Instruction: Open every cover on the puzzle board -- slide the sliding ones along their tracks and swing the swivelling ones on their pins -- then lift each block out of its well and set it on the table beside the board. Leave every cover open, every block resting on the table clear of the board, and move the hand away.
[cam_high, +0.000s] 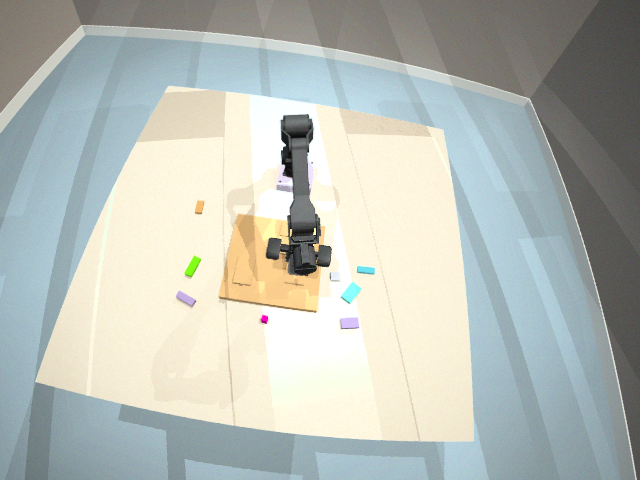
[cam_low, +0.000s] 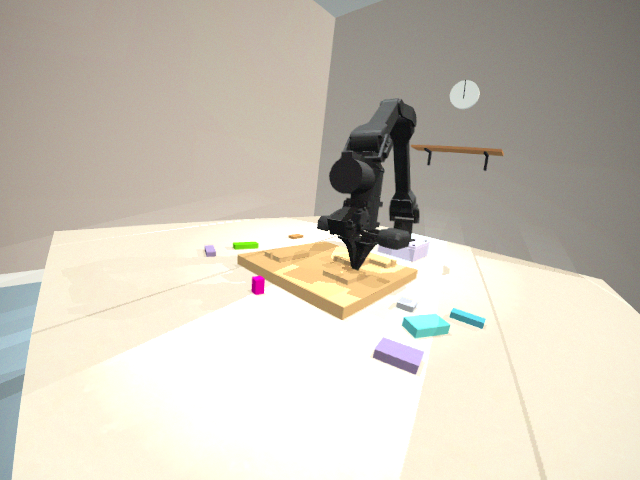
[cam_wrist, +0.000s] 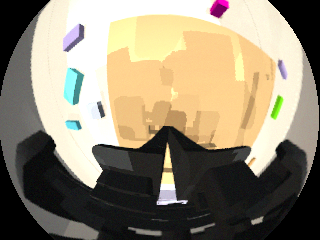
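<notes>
My gripper tip is 1 cm past the tan puzzle board, 8 cm to the left of it and 1 cm above it. The rest, counted from my gripper tip: cyan block 4 cm ahead, 19 cm to the left, 2 cm below; grey cube 13 cm to the left, 2 cm below; magenta block 19 cm ahead, 4 cm to the right, 1 cm below.
</notes>
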